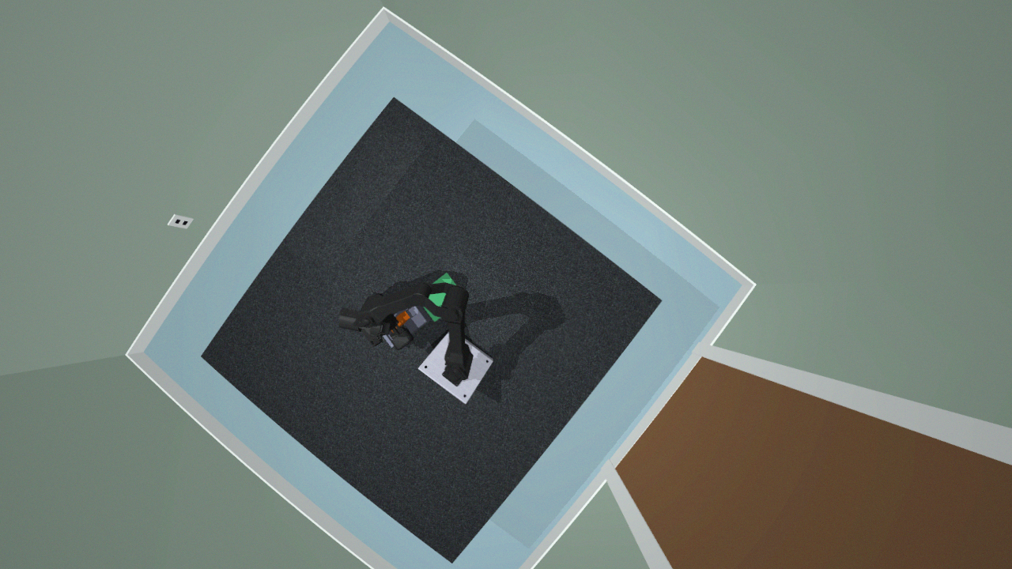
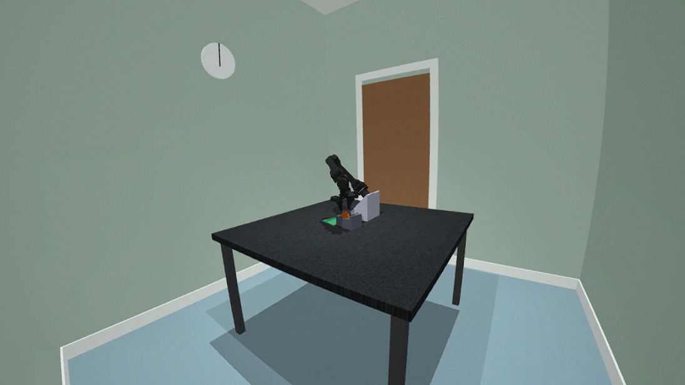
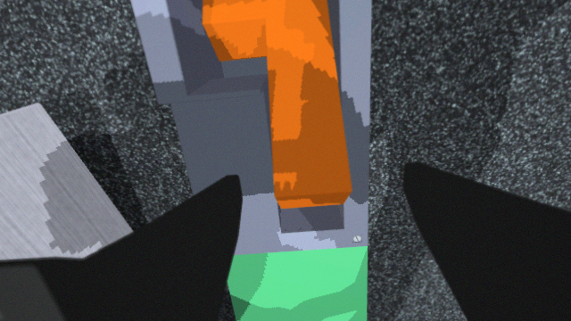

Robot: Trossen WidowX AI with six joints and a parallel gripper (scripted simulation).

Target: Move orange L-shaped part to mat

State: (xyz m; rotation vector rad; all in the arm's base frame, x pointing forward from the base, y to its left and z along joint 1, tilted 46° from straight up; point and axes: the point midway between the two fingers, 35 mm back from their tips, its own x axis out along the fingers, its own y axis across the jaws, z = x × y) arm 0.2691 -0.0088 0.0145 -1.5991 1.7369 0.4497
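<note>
Now: the orange L-shaped part 7 cm below my gripper tip, 4 cm to the left of it and 1 cm behind it. Round my gripper tip: green mat: 14 cm to the right, 12 cm below, 6 cm behind.
</note>
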